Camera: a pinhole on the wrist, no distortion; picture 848 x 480 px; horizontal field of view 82.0 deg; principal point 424.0 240.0 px. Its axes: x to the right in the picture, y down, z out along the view. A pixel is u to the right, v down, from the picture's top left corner.
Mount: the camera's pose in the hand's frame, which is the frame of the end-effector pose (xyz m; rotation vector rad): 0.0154 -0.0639 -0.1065 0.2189 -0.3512 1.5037
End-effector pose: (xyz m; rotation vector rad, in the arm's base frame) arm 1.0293 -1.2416 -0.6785 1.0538 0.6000 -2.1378
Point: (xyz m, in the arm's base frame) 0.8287 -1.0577 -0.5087
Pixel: 152.9 429.3
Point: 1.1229 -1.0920 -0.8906
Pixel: behind the camera
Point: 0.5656 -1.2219 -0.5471
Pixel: 284.4 110.4
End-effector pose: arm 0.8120 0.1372 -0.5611 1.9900 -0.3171 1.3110
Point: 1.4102 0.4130 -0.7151
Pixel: 86.4 24.4
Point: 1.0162 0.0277 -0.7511
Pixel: 526.4 342.3
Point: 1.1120 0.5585 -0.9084
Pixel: outside the picture
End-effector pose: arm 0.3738 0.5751 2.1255 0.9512 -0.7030 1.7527
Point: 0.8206 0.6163 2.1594
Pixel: 36.4 271.0
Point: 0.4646 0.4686 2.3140
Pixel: 638.7 73.6
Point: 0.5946 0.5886 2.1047
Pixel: 208.0 371.6
